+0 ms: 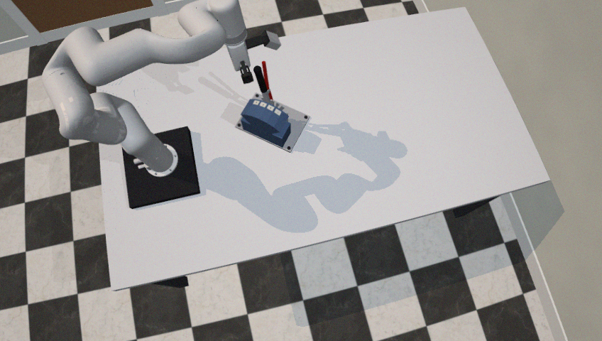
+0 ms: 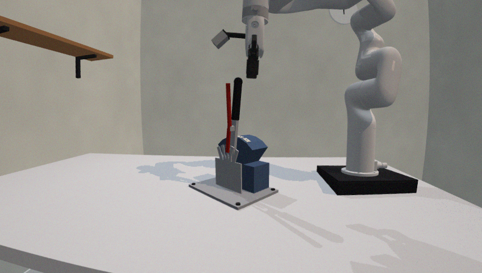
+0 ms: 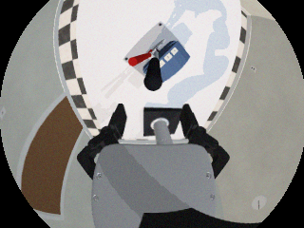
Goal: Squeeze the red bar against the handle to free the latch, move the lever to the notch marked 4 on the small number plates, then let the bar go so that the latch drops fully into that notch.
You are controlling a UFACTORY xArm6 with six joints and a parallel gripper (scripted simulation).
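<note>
Now: hand 16 cm above the red bar, 7 cm short of it and 1 cm to the right of it.
</note>
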